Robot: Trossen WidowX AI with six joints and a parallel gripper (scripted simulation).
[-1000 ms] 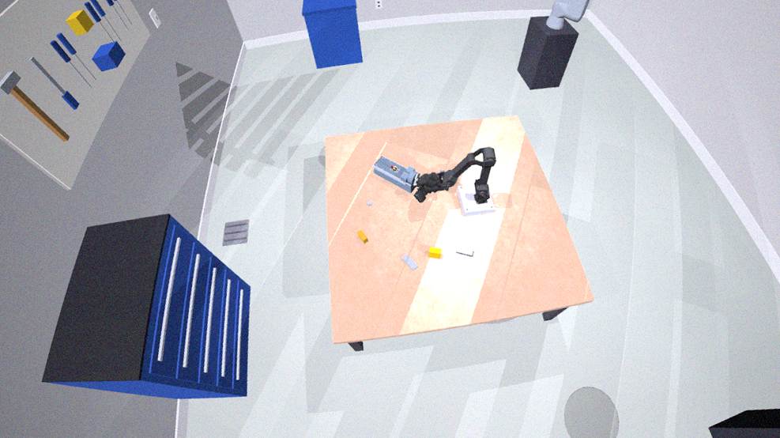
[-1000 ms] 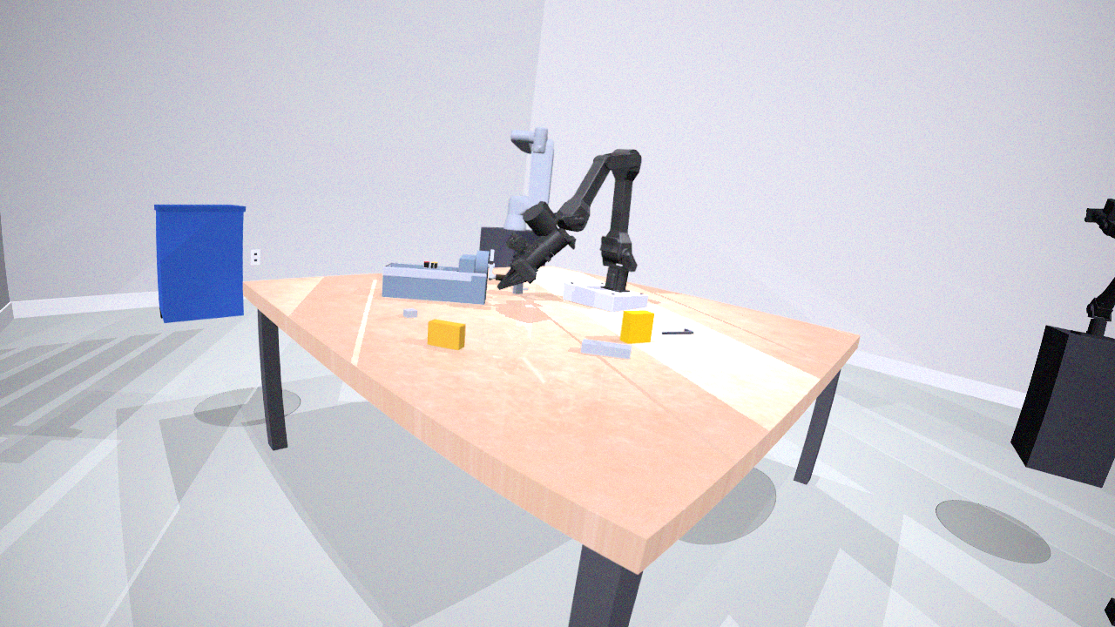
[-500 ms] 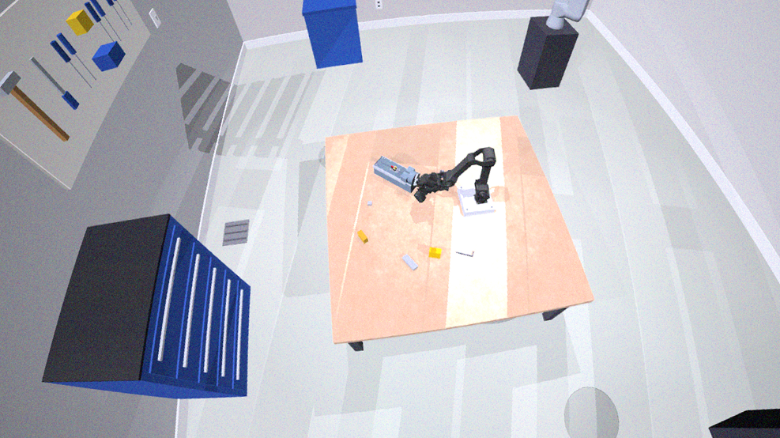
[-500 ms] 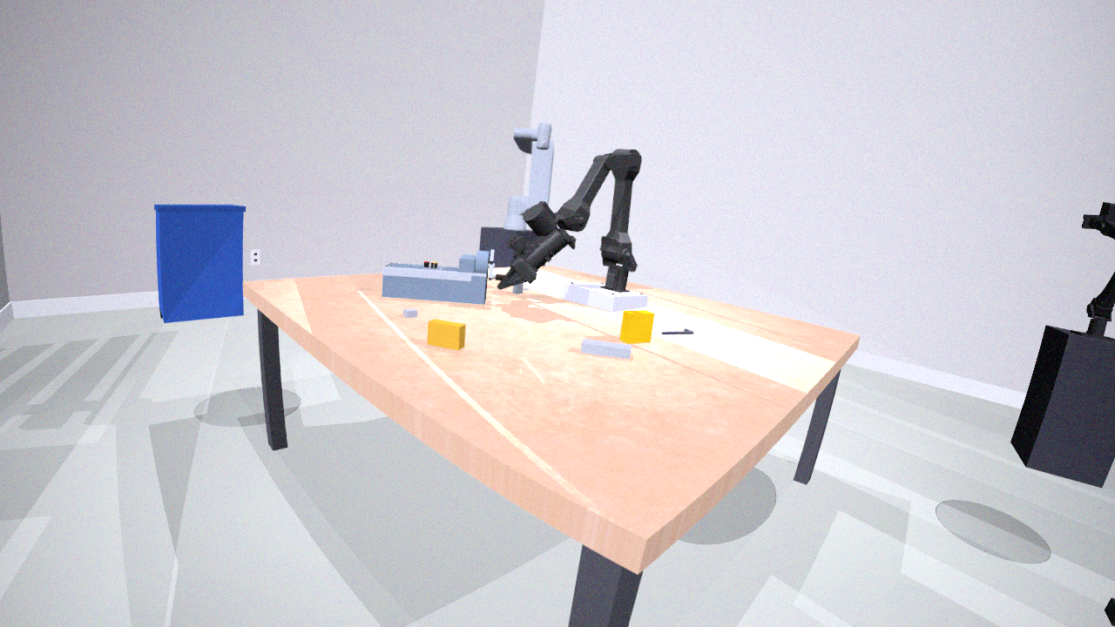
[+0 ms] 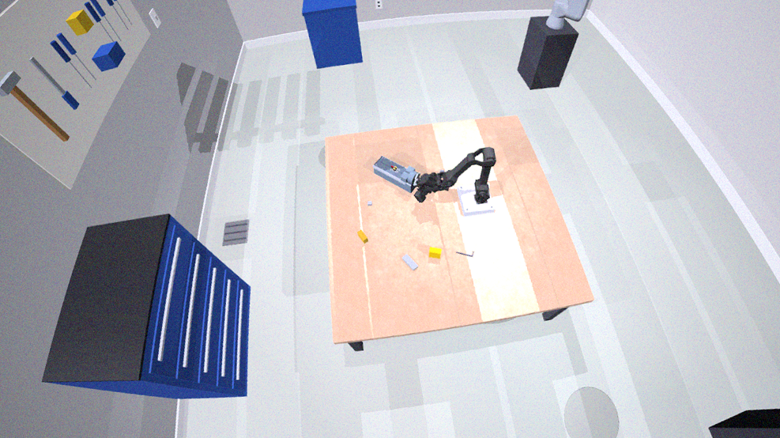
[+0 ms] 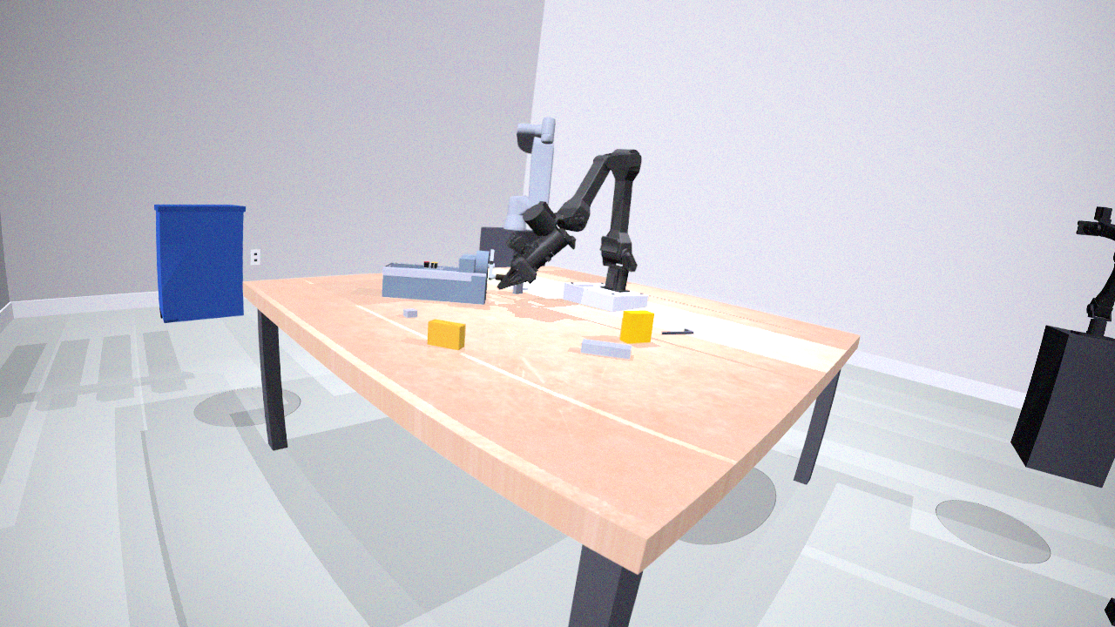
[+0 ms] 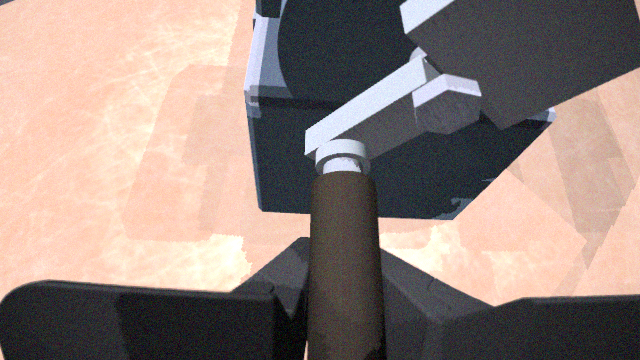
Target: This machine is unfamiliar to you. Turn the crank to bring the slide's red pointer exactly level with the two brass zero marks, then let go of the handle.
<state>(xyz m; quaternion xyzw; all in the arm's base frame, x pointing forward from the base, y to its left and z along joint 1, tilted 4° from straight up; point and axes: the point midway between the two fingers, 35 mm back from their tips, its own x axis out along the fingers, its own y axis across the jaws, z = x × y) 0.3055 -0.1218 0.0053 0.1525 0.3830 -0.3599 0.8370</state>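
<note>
Right now the crank is 1 cm behind my gripper tip, 1 cm to the right of it and 4 cm above it. From my gripper tip the other things lie so: red pointer 12 cm ahead, 15 cm to the right, 4 cm above; then grey cube 28 cm ahead, 2 cm to the left, 3 cm below; then dark brown handle 1 cm behind, 1 cm to the left, 3 cm above.
</note>
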